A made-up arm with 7 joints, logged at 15 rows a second.
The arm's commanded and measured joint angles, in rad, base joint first. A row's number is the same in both.
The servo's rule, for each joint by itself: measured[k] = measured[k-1] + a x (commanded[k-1-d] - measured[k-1]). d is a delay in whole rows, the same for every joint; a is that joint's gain. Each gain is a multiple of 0.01, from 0.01 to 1. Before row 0 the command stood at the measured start. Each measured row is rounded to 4 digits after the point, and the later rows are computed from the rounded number. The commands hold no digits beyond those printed.
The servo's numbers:
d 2
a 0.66 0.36 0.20 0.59 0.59 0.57 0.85
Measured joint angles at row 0:
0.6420 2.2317 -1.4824 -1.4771 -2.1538 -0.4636 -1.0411
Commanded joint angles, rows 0 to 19:
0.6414 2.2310 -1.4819 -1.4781 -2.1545 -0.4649 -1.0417
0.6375 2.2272 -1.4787 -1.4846 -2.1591 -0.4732 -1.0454
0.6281 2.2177 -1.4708 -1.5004 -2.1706 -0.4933 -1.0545
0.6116 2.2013 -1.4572 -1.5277 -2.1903 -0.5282 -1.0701
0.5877 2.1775 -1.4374 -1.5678 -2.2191 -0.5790 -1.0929
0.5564 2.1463 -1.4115 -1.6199 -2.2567 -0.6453 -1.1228
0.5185 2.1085 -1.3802 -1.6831 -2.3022 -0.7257 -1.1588
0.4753 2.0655 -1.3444 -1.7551 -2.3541 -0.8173 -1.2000
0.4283 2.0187 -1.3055 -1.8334 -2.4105 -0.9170 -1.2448
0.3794 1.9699 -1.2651 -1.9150 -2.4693 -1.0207 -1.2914
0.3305 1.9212 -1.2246 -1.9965 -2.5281 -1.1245 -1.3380
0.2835 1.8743 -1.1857 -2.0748 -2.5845 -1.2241 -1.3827
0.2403 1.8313 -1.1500 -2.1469 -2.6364 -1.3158 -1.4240
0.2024 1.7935 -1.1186 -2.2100 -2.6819 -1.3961 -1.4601
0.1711 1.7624 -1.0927 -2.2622 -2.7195 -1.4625 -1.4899
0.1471 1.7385 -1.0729 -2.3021 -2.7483 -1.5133 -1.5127
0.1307 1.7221 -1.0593 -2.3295 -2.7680 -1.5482 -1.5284
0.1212 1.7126 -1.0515 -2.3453 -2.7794 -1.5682 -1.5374
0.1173 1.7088 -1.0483 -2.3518 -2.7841 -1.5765 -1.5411
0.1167 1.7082 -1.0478 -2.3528 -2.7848 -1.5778 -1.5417
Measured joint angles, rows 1 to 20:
0.6420 2.2317 -1.4824 -1.4771 -2.1538 -0.4636 -1.0411
0.6420 2.2317 -1.4824 -1.4771 -2.1538 -0.4636 -1.0411
0.6416 2.2314 -1.4823 -1.4777 -2.1542 -0.4643 -1.0416
0.6389 2.2299 -1.4816 -1.4818 -2.1571 -0.4694 -1.0448
0.6318 2.2255 -1.4794 -1.4928 -2.1651 -0.4830 -1.0530
0.6185 2.2168 -1.4750 -1.5134 -2.1800 -0.5088 -1.0675
0.5982 2.2027 -1.4675 -1.5455 -2.2031 -0.5488 -1.0891
0.5706 2.1824 -1.4563 -1.5894 -2.2347 -0.6038 -1.1177
0.5362 2.1558 -1.4411 -1.6447 -2.2745 -0.6733 -1.1526
0.4960 2.1233 -1.4218 -1.7098 -2.3215 -0.7554 -1.1929
0.4513 2.0856 -1.3985 -1.7827 -2.3740 -0.8475 -1.2370
0.4038 2.0439 -1.3718 -1.8608 -2.4302 -0.9462 -1.2832
0.3554 1.9997 -1.3424 -1.9409 -2.4880 -1.0478 -1.3298
0.3079 1.9546 -1.3111 -2.0199 -2.5449 -1.1483 -1.3748
0.2633 1.9102 -1.2789 -2.0948 -2.5989 -1.2438 -1.4166
0.2231 1.8682 -1.2468 -2.1628 -2.6479 -1.3306 -1.4536
0.1888 1.8301 -1.2160 -2.2214 -2.6901 -1.4058 -1.4845
0.1613 1.7971 -1.1874 -2.2690 -2.7244 -1.4671 -1.5085
0.1411 1.7701 -1.1618 -2.3047 -2.7501 -1.5133 -1.5254
0.1280 1.7494 -1.1397 -2.3287 -2.7674 -1.5446 -1.5356

